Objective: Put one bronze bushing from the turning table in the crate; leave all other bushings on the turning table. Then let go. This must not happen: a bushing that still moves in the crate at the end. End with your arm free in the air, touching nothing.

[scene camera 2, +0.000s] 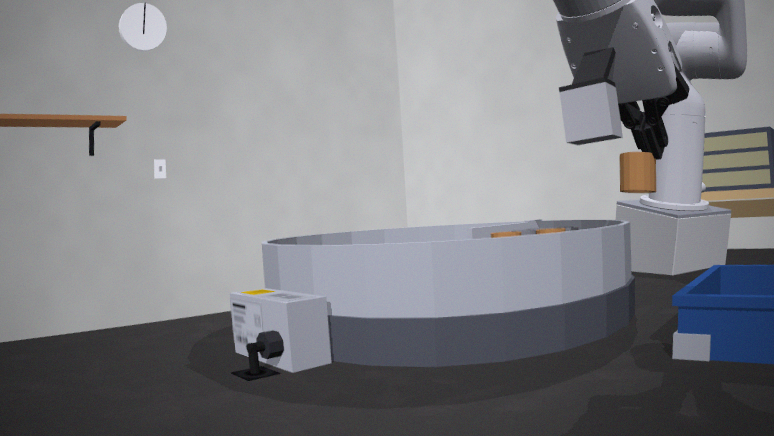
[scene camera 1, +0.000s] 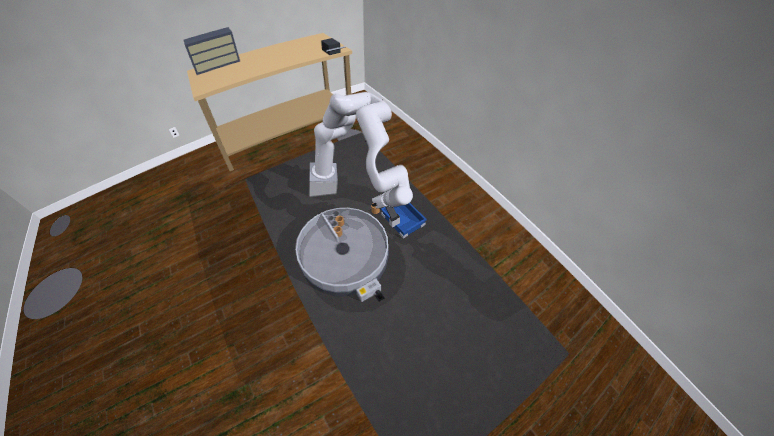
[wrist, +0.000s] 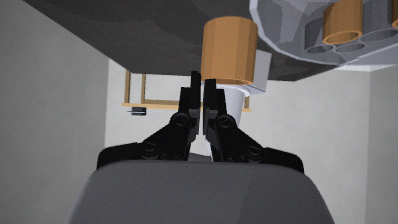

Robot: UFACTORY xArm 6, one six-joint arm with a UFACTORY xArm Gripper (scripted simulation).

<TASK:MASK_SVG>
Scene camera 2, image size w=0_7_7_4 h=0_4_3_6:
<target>my gripper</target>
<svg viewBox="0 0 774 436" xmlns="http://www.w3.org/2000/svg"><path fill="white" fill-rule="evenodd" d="M558 12L556 16L557 26L563 49L574 77L572 85L559 87L566 143L582 145L623 138L622 121L626 128L631 129L638 149L641 149L642 152L652 153L656 160L661 159L664 148L668 145L668 135L662 115L669 105L687 99L689 86L680 73L682 72L682 62L679 52L655 1L621 0L603 10L578 17L566 17ZM636 101L642 100L645 113L640 111L640 108Z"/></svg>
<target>bronze bushing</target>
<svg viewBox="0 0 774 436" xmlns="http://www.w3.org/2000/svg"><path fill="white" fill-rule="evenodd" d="M621 153L620 192L656 192L656 159L653 157L653 154L650 152Z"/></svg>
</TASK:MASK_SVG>
